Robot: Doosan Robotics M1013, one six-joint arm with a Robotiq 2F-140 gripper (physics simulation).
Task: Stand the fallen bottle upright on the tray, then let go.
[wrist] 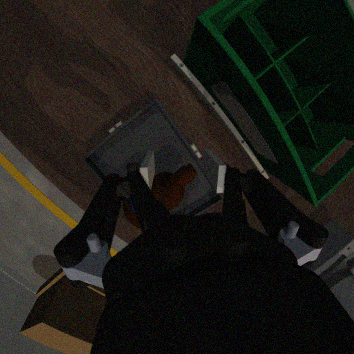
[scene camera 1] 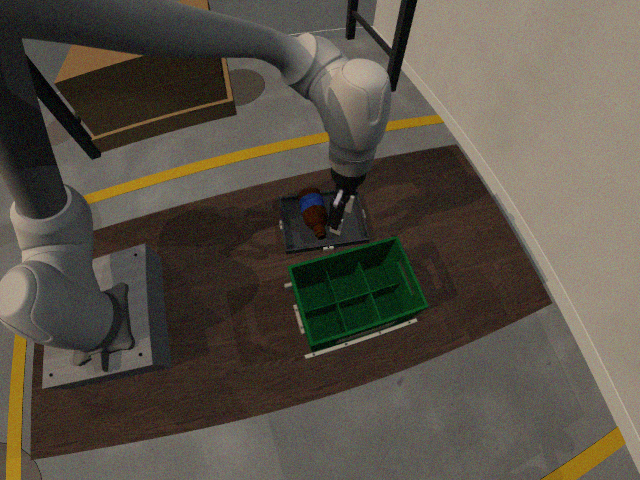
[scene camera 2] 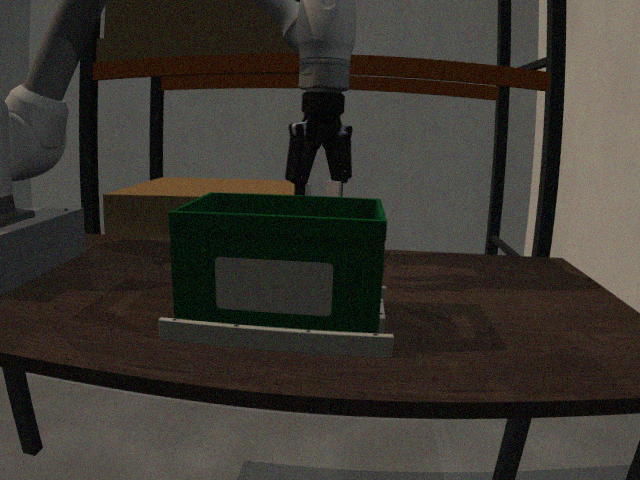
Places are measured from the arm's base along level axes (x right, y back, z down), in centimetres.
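Where they show: gripper, fingertip midpoint: [wrist: 178, 159] [scene camera 1: 340, 221]; arm's base, link origin: [wrist: 326, 277] [scene camera 1: 102, 323].
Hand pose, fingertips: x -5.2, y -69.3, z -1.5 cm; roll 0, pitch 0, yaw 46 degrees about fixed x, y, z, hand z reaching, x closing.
Each offset is from my fingertips to the top centre of the thing.
The brown bottle @(dx -8.3, dy +4.2, dz +3.6 cm) [scene camera 1: 313, 211] [wrist: 167, 190] with a blue label lies on its side in the dark grey tray [scene camera 1: 292, 227] [wrist: 150, 125]. In scene camera 1 its neck points toward the green crate. In scene camera 2 the crate hides the bottle and the tray. My gripper [scene camera 1: 343, 217] [scene camera 2: 318, 189] [wrist: 178, 159] is open, pointing down above the tray, to the right of the bottle in scene camera 1. In the wrist view the bottle's neck and shoulder show between and beyond the fingers, which hold nothing; the gripper covers part of the bottle.
A green crate @(dx +20.0, dy +4.8, dz -6.0 cm) [scene camera 1: 310, 330] [scene camera 2: 361, 268] [wrist: 282, 130] with compartments stands close beside the tray. A pale rail @(dx +29.8, dy +5.5, dz +8.5 cm) [scene camera 1: 361, 338] [scene camera 2: 273, 336] runs along its front, and another rail @(dx +10.1, dy +4.0, dz +8.5 cm) [wrist: 215, 105] lies on its tray side. A wooden box [scene camera 1: 165, 113] [scene camera 2: 206, 187] stands behind the table.
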